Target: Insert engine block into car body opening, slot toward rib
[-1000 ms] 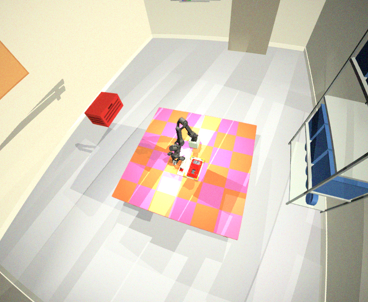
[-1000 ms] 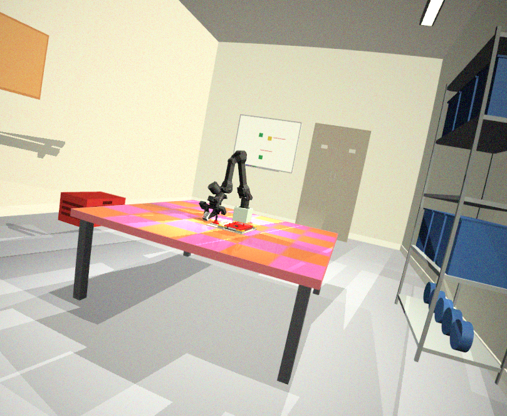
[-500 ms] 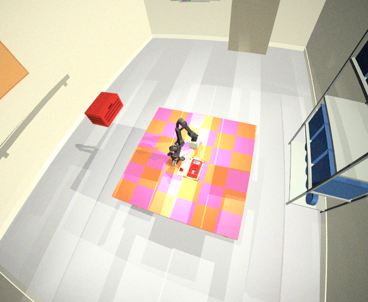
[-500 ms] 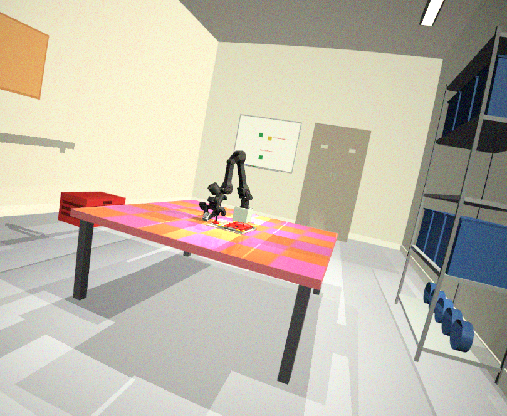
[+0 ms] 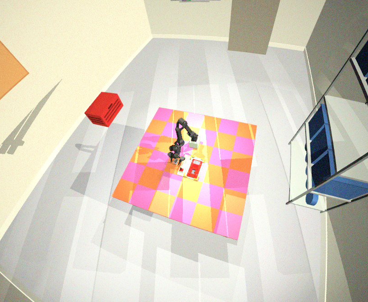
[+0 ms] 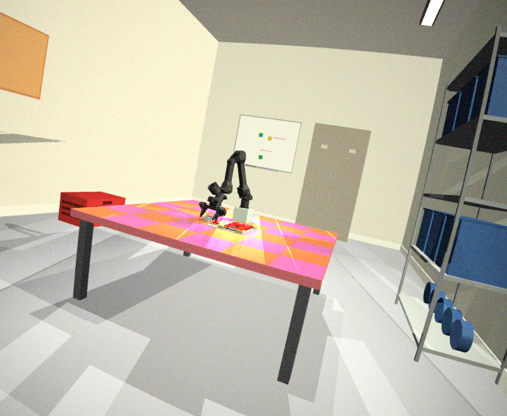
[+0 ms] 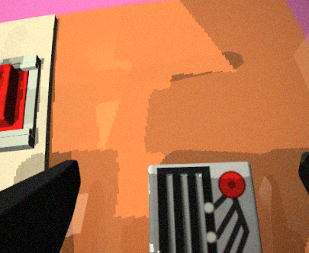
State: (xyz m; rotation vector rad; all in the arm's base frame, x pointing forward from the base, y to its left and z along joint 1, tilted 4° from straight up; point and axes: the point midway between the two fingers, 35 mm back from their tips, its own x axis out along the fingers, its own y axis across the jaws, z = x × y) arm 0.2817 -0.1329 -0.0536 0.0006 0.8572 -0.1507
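Right now my gripper tip is 3 cm past the engine block and 1 cm to the right of it.
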